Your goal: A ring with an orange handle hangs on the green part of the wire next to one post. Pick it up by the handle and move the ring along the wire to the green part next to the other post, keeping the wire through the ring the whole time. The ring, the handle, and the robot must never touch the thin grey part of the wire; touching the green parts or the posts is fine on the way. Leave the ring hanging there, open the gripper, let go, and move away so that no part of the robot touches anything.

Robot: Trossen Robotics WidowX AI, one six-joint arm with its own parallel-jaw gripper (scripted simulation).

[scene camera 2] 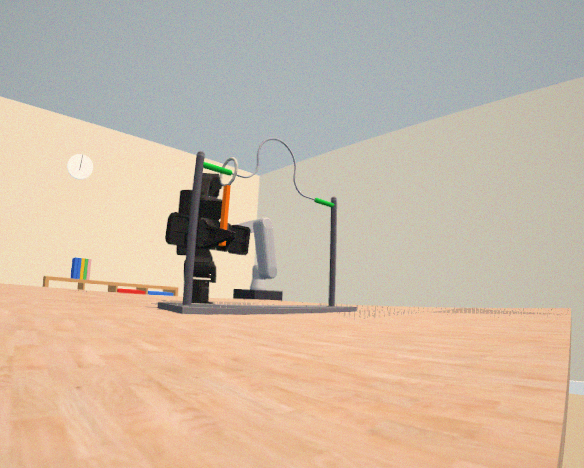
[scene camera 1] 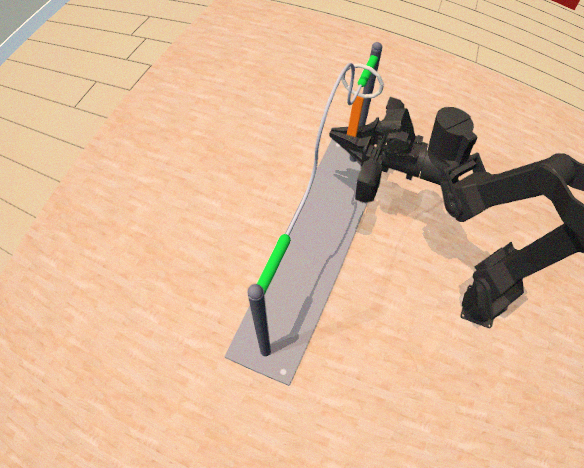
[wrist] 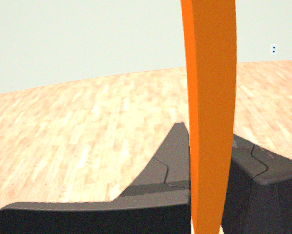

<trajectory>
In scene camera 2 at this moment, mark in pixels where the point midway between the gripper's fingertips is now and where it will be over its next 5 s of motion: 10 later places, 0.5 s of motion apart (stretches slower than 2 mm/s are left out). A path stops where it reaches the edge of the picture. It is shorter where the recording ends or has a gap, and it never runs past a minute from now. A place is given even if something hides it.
The gripper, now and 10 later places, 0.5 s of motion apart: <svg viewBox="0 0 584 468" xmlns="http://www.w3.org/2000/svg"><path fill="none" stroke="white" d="M232 234L240 235L250 237L268 237L281 234L286 224L286 211L288 197L289 188L290 180L289 179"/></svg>
</trajectory>
